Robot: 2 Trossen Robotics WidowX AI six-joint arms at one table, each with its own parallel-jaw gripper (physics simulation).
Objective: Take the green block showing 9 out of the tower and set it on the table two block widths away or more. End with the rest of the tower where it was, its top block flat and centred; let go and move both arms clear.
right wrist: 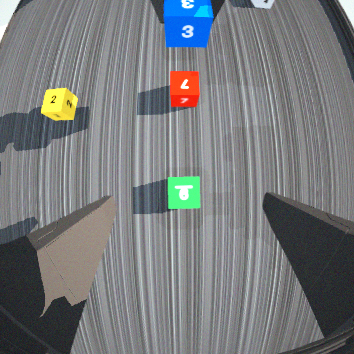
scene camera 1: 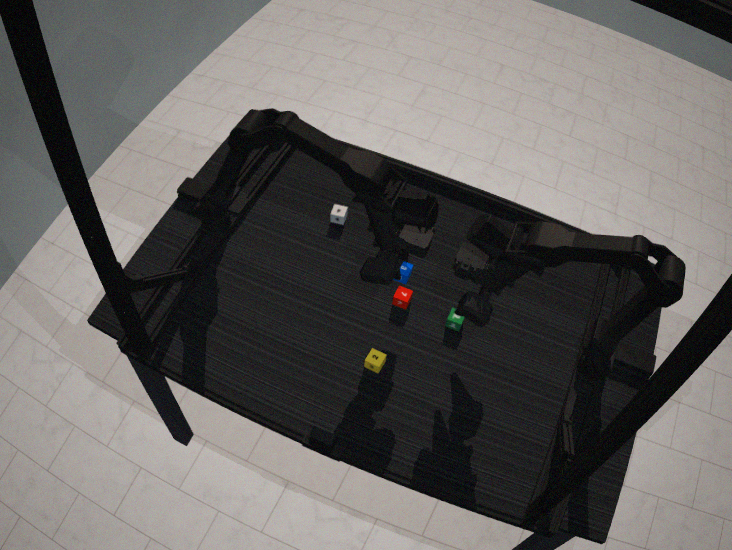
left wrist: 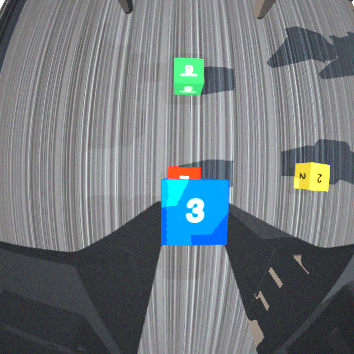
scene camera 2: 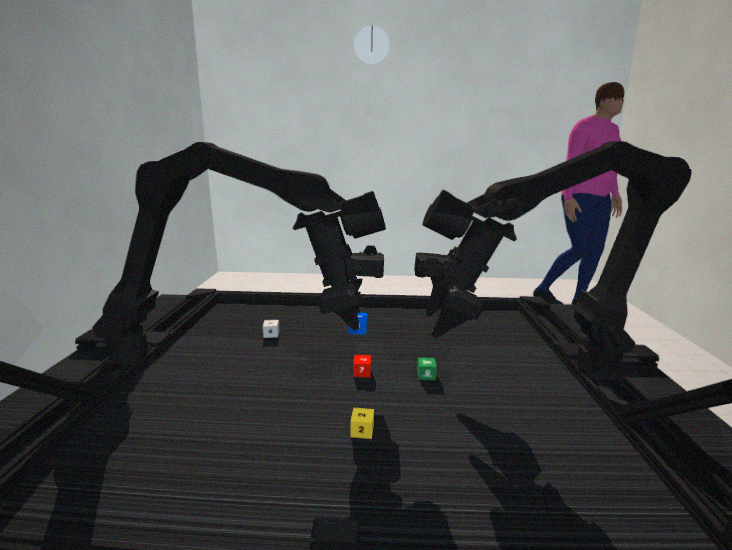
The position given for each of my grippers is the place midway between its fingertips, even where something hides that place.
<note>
In view: my left gripper (scene camera 2: 357, 325), my right gripper (scene camera 2: 430, 325), a yellow block showing 2 (right wrist: 59, 103) and a red block showing 7 (right wrist: 184, 91).
The yellow block showing 2 also shows in the left wrist view (left wrist: 308, 175). My left gripper also shows in scene camera 1 (scene camera 1: 401, 272) and in the left wrist view (left wrist: 191, 208). My right gripper also shows in the right wrist view (right wrist: 191, 201).
</note>
